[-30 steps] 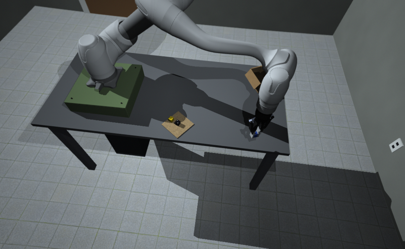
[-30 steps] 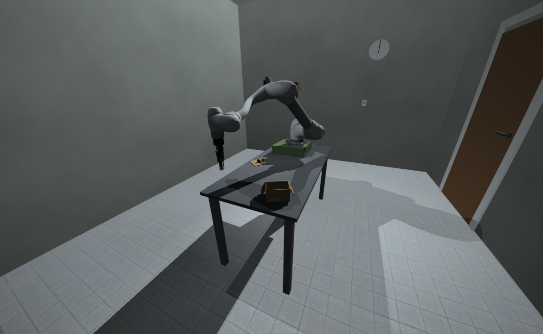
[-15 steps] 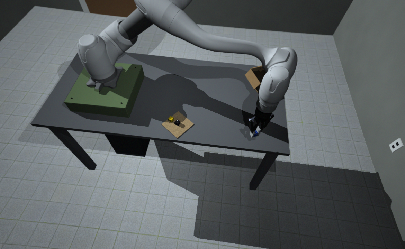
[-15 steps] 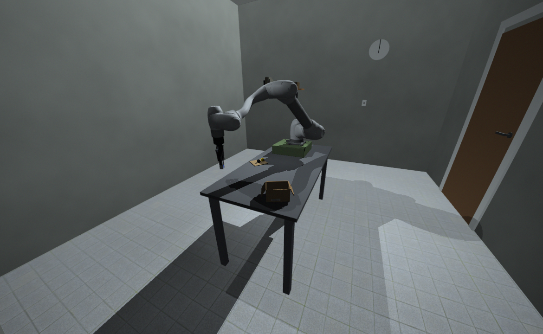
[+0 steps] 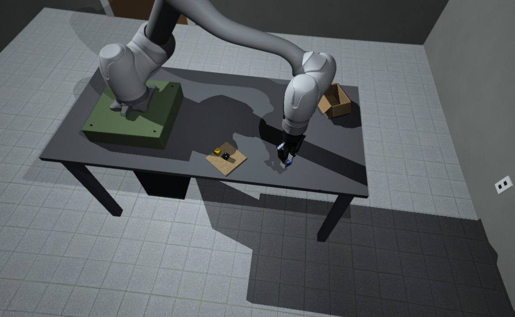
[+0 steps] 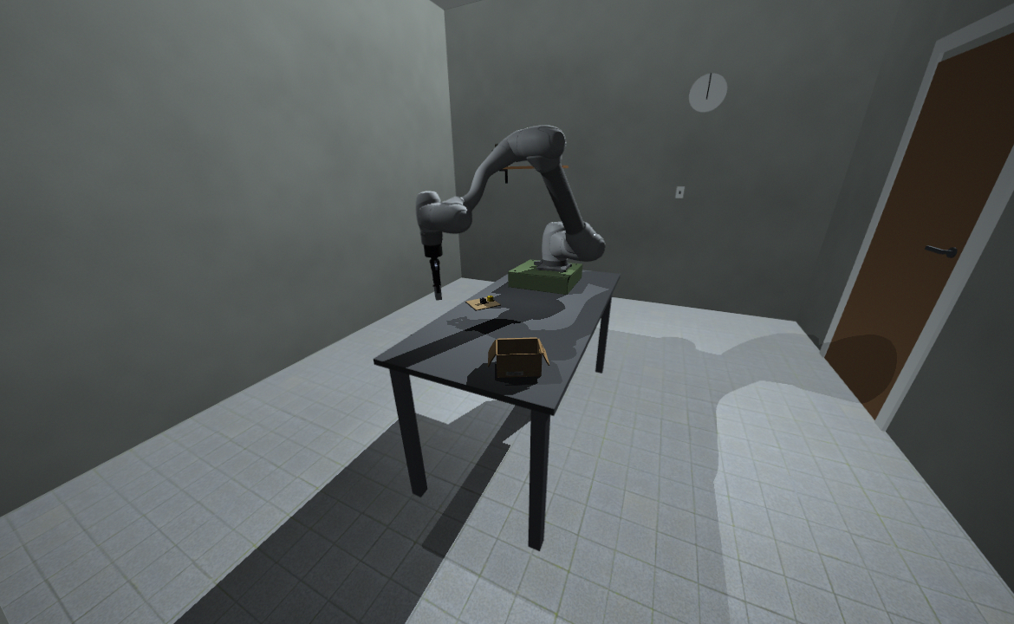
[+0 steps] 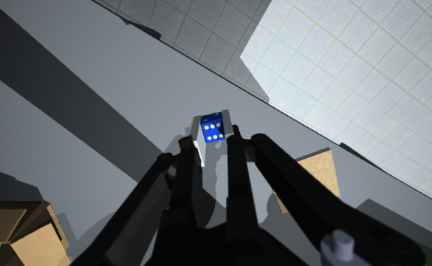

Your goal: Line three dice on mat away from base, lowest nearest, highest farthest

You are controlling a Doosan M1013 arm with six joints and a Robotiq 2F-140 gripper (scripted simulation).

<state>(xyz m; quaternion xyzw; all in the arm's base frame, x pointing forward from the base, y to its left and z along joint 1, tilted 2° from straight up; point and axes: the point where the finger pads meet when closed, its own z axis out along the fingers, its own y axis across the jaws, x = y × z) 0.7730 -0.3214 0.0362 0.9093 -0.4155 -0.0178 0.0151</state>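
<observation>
Now: the black die 280 mm behind my hand, 80 mm to the left of it and 130 mm below it. From my hand the other things lie so: tan mat: 280 mm behind, 80 mm to the left, 150 mm below; then yellow die: 320 mm behind, 100 mm to the left, 130 mm below; then blue die: 20 mm below.
</observation>
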